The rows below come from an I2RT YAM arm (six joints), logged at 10 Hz.
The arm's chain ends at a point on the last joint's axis. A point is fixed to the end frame.
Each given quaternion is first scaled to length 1.
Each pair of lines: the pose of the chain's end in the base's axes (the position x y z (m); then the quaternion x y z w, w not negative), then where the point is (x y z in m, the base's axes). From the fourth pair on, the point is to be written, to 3 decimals.
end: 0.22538 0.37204 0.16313 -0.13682 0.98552 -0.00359 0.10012
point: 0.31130 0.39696 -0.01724
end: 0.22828 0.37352 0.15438 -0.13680 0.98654 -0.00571 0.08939
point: 0.31045 0.39709 -0.02791
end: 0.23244 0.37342 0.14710 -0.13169 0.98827 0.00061 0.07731
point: 0.31011 0.39807 -0.03701
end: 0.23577 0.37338 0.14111 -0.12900 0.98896 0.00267 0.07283
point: 0.312 0.398 -0.044
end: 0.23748 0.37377 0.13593 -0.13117 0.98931 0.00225 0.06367
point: 0.310 0.398 -0.050
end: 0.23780 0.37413 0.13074 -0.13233 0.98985 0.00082 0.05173
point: 0.306 0.398 -0.057
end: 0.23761 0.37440 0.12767 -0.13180 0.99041 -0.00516 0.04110
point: 0.302 0.395 -0.062
